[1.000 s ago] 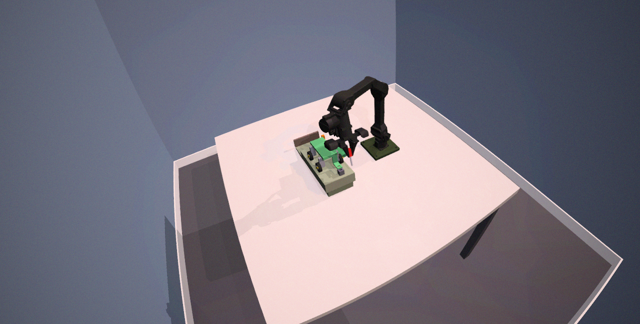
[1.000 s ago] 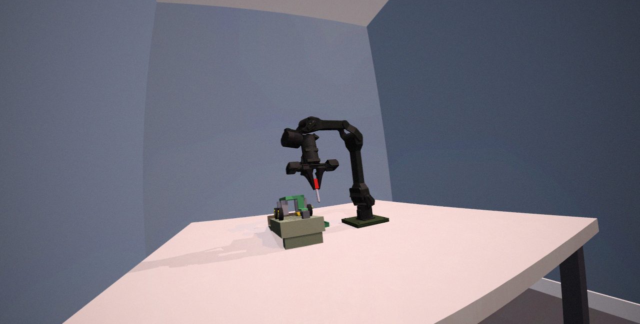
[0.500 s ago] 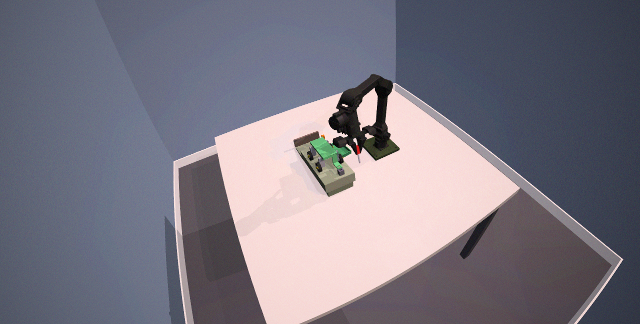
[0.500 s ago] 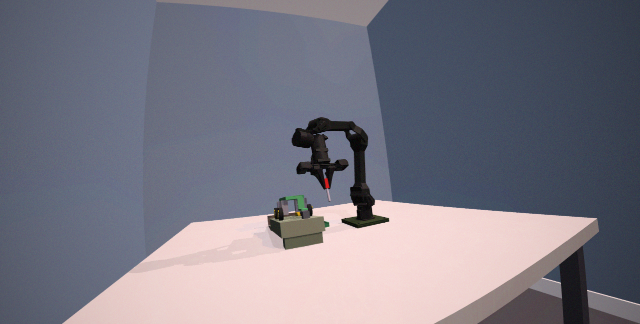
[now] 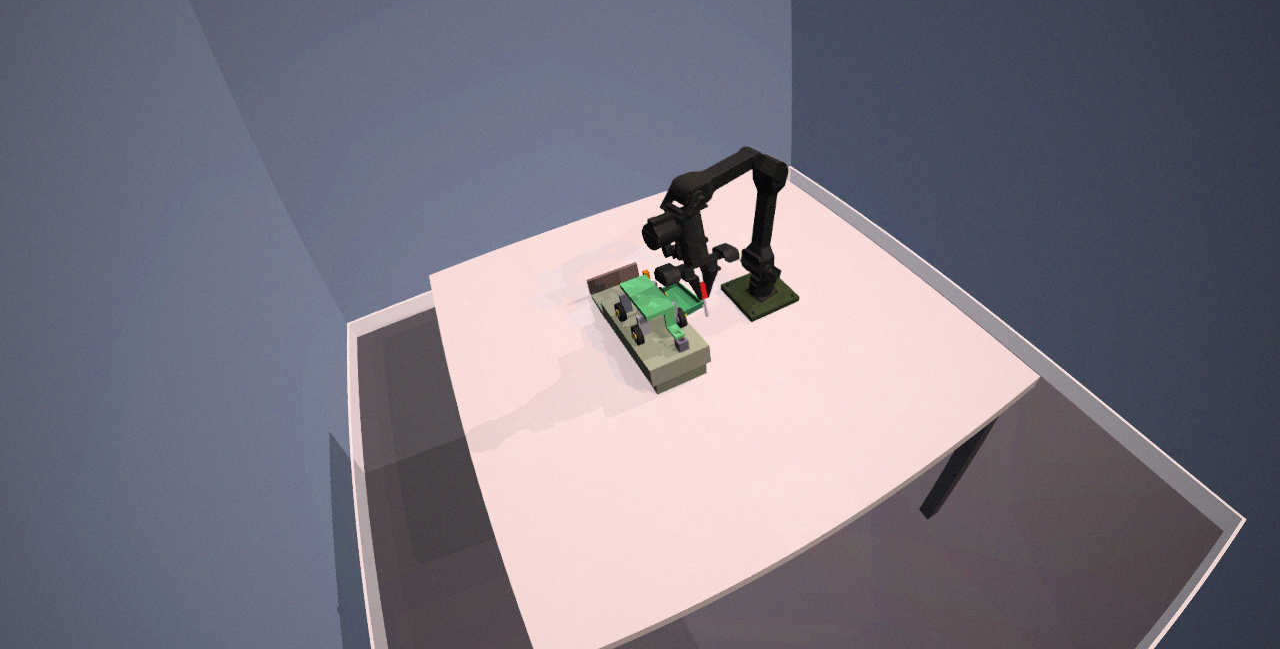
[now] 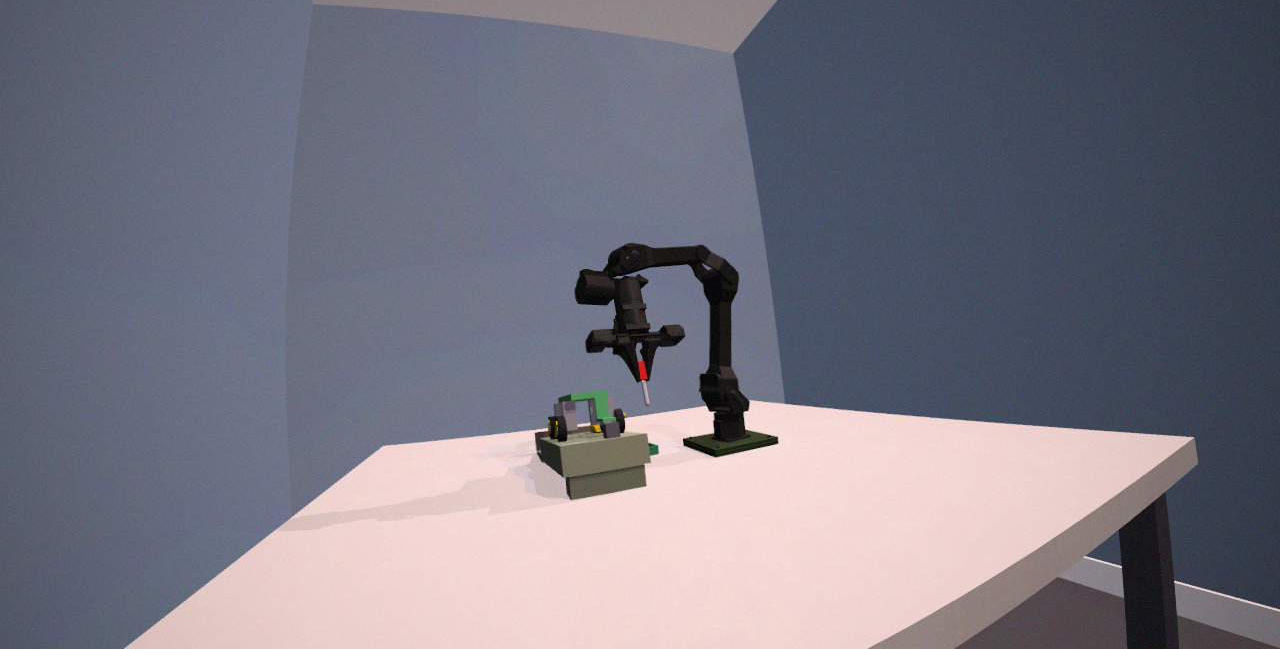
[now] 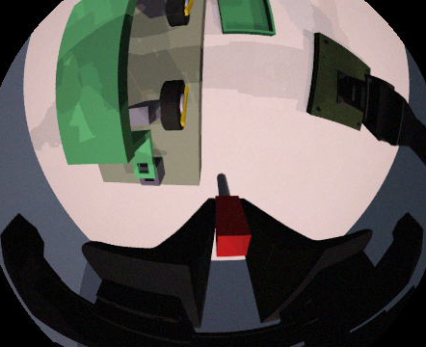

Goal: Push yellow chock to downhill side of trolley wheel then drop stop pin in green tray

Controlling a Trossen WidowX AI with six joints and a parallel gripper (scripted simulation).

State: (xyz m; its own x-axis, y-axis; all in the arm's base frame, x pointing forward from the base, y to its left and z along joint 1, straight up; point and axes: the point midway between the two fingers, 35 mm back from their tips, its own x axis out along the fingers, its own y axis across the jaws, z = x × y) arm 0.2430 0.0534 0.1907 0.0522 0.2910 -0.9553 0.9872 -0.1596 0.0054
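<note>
My gripper tip is now 190 mm to the left of the green tray, 180 mm above it and 60 mm past it. The rest, counted from my gripper tip: ramp 130 mm below, 110 mm to the right, 80 mm ahead; then red-headed stop pin right at my gripper tip; then green trolley 110 mm to the right, 80 mm ahead, 60 mm below.
</note>
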